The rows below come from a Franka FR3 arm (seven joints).
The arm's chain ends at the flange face. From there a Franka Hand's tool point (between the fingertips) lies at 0.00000 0.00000 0.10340 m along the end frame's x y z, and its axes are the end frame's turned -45 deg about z.
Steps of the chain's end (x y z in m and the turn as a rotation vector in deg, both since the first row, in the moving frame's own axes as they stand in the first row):
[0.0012, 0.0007, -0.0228, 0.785, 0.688, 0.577]
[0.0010, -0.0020, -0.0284, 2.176, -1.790, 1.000]
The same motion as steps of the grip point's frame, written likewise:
[0.0022, 0.0012, -0.0228, 0.069, 1.042, 0.577]
[0.0027, -0.0058, -0.0285, 2.804, 0.273, 1.000]

